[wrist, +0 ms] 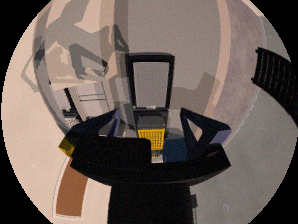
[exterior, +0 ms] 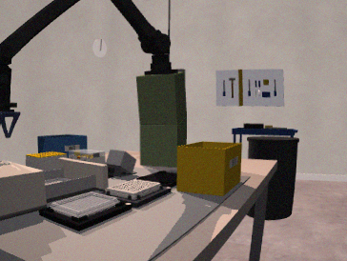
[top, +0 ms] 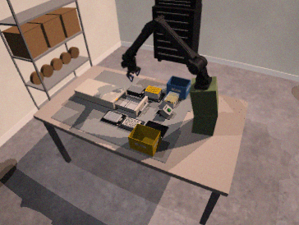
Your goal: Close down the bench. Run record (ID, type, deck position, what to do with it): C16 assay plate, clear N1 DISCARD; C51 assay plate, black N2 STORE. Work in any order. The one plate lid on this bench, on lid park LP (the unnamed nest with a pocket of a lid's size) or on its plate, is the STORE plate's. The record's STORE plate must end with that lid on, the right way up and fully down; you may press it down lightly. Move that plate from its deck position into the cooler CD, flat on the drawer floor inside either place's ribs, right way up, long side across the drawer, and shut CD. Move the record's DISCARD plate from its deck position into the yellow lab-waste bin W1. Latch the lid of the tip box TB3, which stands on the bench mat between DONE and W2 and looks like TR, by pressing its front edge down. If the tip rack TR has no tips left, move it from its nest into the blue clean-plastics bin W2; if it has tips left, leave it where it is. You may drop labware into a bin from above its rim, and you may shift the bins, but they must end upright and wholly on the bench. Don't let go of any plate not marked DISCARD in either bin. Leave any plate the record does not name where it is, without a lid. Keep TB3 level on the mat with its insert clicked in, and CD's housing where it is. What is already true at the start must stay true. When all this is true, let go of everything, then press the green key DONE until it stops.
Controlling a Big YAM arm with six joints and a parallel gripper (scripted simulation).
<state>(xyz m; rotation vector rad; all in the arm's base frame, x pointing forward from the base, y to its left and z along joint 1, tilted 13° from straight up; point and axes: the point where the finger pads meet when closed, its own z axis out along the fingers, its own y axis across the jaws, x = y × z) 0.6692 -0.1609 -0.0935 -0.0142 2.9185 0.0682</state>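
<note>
My gripper is now 12 cm above the clear plate lid. Round my hand: black plate: 13 cm below; then black nest N2: 14 cm below; then yellow-topped tip rack TR: 18 cm behind, 1 cm to the right, 9 cm below.
</note>
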